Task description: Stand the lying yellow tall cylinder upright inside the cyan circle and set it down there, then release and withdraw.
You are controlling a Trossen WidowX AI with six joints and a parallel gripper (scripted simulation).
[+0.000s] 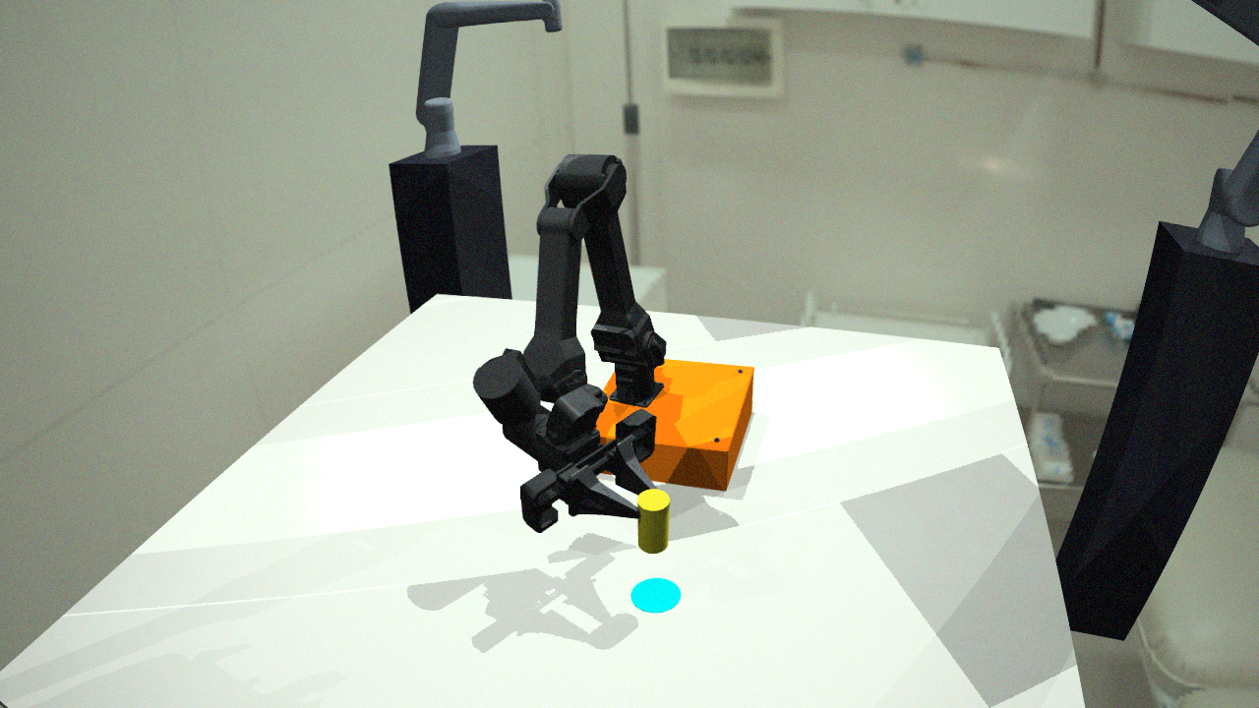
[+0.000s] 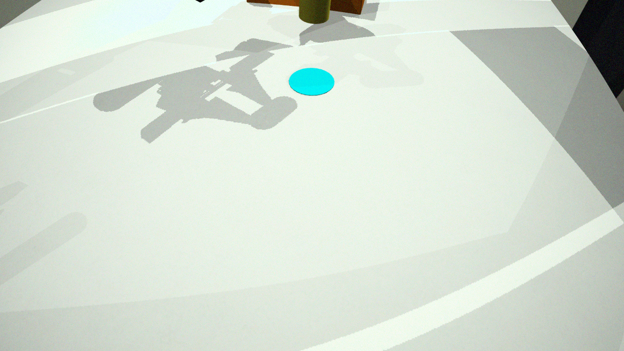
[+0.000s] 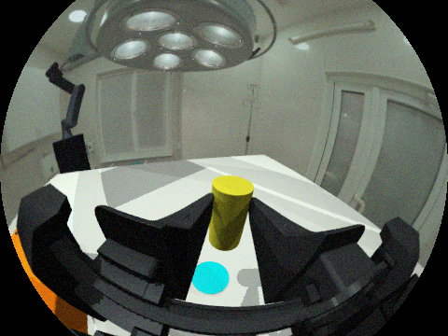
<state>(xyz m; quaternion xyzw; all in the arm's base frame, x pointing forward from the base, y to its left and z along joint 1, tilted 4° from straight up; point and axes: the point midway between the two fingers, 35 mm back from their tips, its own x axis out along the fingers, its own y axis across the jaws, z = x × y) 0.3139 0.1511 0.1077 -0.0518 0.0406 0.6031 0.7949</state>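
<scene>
The cyan circle is 16 cm below my gripper tip, 2 cm behind it and 1 cm to the right of it. The rest, counted from my gripper tip: yellow cylinder (2 cm below).
</scene>
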